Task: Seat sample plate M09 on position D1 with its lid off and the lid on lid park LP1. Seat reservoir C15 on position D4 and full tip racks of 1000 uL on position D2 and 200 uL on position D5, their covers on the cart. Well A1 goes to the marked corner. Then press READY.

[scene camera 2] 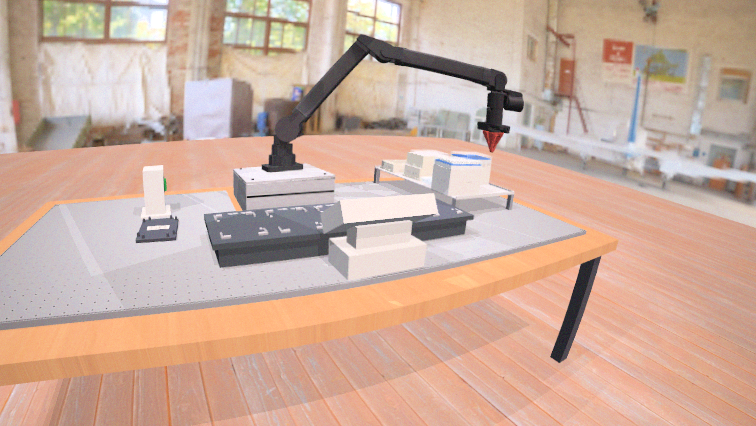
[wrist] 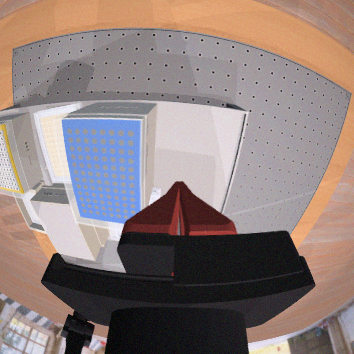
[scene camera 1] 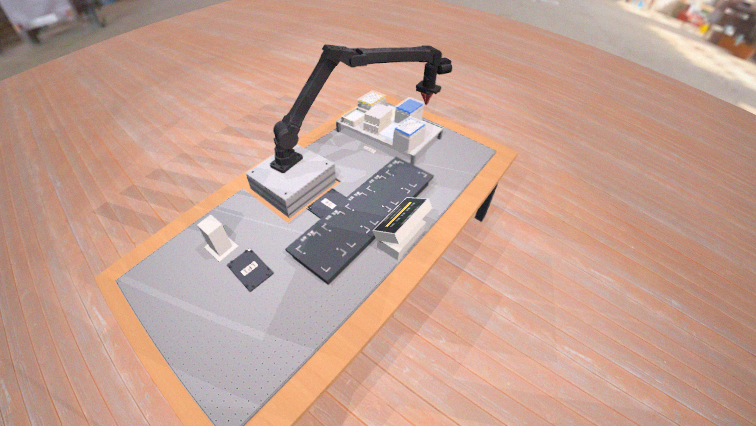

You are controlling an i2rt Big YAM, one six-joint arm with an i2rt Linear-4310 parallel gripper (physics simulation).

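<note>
My gripper (scene camera 1: 426, 101) (scene camera 2: 492, 149) (wrist: 178, 187) is shut and empty, above the right side of the cart (scene camera 1: 433, 128) (scene camera 2: 489, 193) (wrist: 187, 131). A rack with a solid blue, dotted top (scene camera 1: 410, 106) (wrist: 102, 170) stands left of the fingers in the wrist view. A blue-rimmed rack with white tips (scene camera 1: 409, 133) (scene camera 2: 456, 177) stands at the cart's front. A yellow-rimmed rack (scene camera 1: 371, 98) (wrist: 7, 160) stands at the back. Stacked pale boxes (scene camera 1: 377, 115) and a low white tray (scene camera 1: 353, 117) stand beside them. Which is M09 or C15 cannot be read. The dark deck (scene camera 1: 317, 257) (scene camera 2: 269, 247) bears no labware.
A dark pad (scene camera 1: 249, 269) (scene camera 2: 157, 229), apparently labelled LP1, lies near a white post (scene camera 1: 215, 236) (scene camera 2: 153, 190) with a green button (scene camera 2: 165, 184). A tilted display (scene camera 1: 403, 216) (scene camera 2: 388, 209) stands at the deck's front edge. Another labelled dark pad (scene camera 1: 328, 203) lies beside the arm's base.
</note>
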